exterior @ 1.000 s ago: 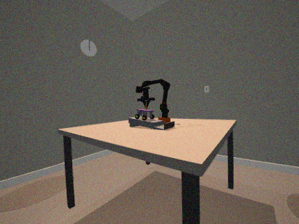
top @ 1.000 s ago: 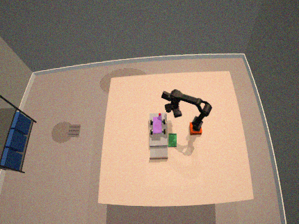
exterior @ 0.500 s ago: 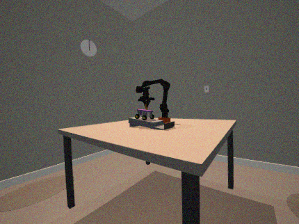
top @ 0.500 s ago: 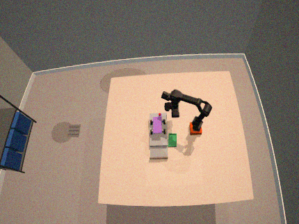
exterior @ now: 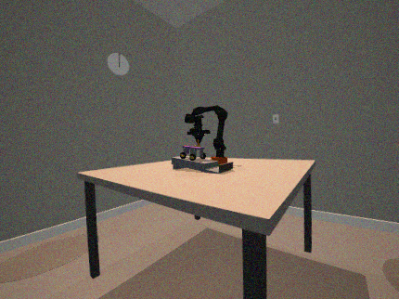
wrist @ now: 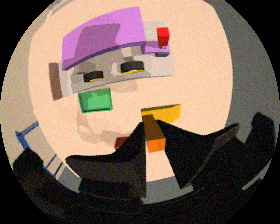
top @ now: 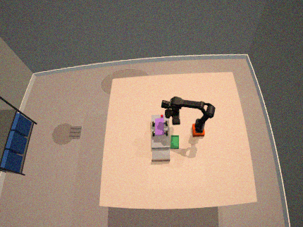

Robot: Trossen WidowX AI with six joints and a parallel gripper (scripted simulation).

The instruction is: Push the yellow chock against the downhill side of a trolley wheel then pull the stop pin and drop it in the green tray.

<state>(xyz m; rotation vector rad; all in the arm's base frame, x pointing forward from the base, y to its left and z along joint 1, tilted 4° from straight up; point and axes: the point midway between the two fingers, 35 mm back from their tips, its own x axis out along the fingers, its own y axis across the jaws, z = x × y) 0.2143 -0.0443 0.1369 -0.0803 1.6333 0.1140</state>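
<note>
Right now the red-headed stop pin is 120 mm ahead of my gripper tip, 30 mm to the right of it and 50 mm below it. The rest, counted from my gripper tip: grey ramp (130 mm ahead, 80 mm to the left, 130 mm below); yellow chock (20 mm to the right, 10 mm below); purple-topped trolley (130 mm ahead, 70 mm to the left, 60 mm below).
</note>
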